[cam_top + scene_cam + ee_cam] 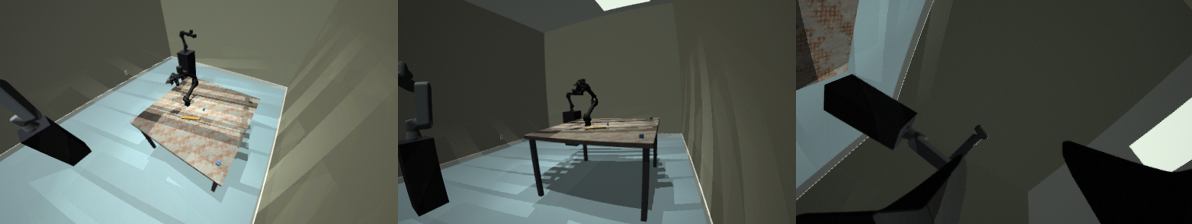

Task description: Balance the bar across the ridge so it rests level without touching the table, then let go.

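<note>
The long yellow bar is 240 mm ahead of my gripper tip, 40 mm to the left of it and 470 mm below it. Also, from my gripper tip: small green cube 800 mm ahead, 720 mm to the left, 460 mm below; then small blue cube 800 mm ahead, 280 mm to the right, 460 mm below.
</note>
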